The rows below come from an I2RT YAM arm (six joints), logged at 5 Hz.
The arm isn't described. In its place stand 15 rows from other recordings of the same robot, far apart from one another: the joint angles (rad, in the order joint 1, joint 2, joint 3, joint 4, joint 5, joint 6), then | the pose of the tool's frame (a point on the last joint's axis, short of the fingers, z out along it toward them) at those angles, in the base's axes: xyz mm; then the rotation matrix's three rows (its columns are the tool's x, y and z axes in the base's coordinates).
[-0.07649, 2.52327, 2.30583, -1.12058, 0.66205, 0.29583] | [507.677 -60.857 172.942], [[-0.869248 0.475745 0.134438], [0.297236 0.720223 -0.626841], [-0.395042 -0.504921 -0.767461]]
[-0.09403, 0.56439, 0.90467, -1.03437, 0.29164, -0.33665] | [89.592 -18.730 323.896], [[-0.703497 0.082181 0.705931], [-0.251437 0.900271 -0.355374], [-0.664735 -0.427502 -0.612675]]
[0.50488, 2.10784, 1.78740, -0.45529, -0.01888, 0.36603] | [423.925 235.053 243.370], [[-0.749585 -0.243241 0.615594], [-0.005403 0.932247 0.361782], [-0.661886 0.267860 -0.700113]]
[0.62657, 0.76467, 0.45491, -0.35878, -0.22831, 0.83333] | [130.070 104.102 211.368], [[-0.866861 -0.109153 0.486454], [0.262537 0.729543 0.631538], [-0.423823 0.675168 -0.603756]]
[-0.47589, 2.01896, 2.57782, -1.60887, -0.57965, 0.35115] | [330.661 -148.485 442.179], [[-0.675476 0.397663 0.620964], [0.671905 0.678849 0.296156], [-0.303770 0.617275 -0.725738]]
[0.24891, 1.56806, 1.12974, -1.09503, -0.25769, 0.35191] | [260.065 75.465 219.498], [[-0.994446 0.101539 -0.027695], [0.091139 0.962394 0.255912], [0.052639 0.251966 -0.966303]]
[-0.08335, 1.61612, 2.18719, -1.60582, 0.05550, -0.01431] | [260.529 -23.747 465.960], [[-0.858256 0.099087 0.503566], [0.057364 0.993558 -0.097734], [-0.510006 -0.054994 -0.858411]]
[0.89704, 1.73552, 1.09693, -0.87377, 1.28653, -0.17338] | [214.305 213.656 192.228], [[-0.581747 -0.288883 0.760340], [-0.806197 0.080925 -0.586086], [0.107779 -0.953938 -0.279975]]
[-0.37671, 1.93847, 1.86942, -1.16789, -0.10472, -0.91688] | [372.670 -143.427 299.446], [[-0.799510 -0.494132 0.341494], [-0.532595 0.846066 -0.022685], [-0.277717 -0.200015 -0.939610]]
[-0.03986, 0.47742, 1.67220, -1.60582, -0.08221, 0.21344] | [-79.781 6.108 440.978], [[-0.397706 0.049872 0.916156], [0.227136 0.972793 0.045645], [-0.888954 0.226246 -0.398213]]
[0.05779, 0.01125, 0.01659, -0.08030, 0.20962, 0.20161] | [109.451 -1.088 169.629], [[-0.043080 0.162584 0.985754], [0.193699 0.969308 -0.151406], [-0.980115 0.184417 -0.073250]]
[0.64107, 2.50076, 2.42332, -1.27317, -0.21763, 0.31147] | [399.564 307.749 206.069], [[-0.935013 -0.352143 0.041789], [-0.324357 0.896905 0.300588], [-0.143331 0.267499 -0.952838]]
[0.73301, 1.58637, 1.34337, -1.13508, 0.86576, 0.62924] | [237.331 177.200 281.482], [[-0.781111 0.166343 0.601828], [-0.190059 0.854782 -0.482934], [-0.594764 -0.491608 -0.636064]]
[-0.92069, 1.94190, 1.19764, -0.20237, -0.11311, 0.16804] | [245.623 -316.391 148.946], [[-0.358623 0.822574 0.441319], [0.746199 0.536668 -0.393921], [-0.560871 0.188042 -0.806265]]
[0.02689, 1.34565, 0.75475, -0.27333, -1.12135, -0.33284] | [255.076 38.937 216.126], [[-0.523791 -0.811917 0.257749], [-0.156092 0.388933 0.907946], [-0.837424 0.435341 -0.330454]]
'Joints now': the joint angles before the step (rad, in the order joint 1, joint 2, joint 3, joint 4, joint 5, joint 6). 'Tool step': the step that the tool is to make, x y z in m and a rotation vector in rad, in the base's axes. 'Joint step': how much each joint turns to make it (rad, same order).
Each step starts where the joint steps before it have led.
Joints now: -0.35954, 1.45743, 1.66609, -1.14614, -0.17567, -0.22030
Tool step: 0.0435, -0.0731, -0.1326, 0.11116, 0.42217, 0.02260
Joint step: -0.15110, 0.34604, -0.09530, -0.02291, 0.00419, -0.18925
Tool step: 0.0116, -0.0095, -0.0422, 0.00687, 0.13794, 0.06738
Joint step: -0.00194, 0.12289, -0.00040, -0.01138, 0.05418, -0.07594
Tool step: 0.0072, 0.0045, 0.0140, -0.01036, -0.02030, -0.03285
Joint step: 0.02030, -0.00065, 0.05425, -0.02590, 0.00190, 0.05348
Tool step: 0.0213, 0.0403, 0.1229, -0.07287, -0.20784, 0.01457
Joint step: 0.12233, -0.00190, 0.47896, -0.24855, -0.00117, 0.10975
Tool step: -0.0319, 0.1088, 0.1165, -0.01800, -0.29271, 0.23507
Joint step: 0.28406, -0.00172, 0.52852, -0.23343, -0.02354, 0.06354
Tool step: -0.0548, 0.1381, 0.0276, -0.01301, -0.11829, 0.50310
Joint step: 0.48476, -0.07059, 0.03791, 0.00060, 0.01330, -0.03403
